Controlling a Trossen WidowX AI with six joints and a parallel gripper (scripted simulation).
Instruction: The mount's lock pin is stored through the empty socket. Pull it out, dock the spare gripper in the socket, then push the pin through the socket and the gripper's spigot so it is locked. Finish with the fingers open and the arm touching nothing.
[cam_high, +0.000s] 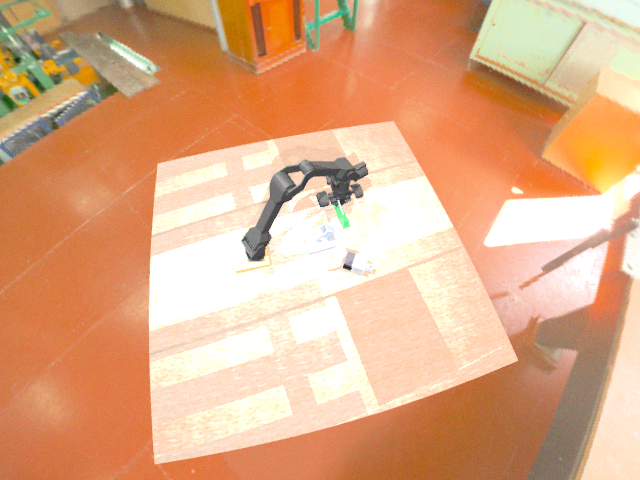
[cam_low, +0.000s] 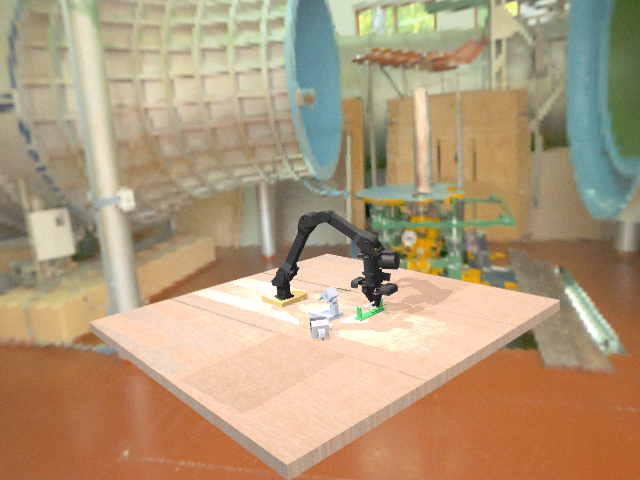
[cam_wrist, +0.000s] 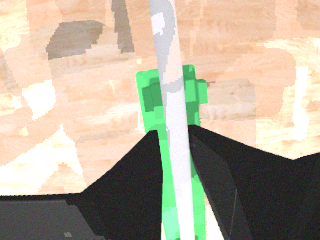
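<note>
Now: the green cradle 10 mm ahead of my gripper tip, 30 mm to the right of it and 10 mm above it. The rest, counted from my gripper tip: spare gripper (50 mm ahead, 280 mm to the right); then grey mount (80 mm behind, 160 mm to the right, 40 mm above).
</note>
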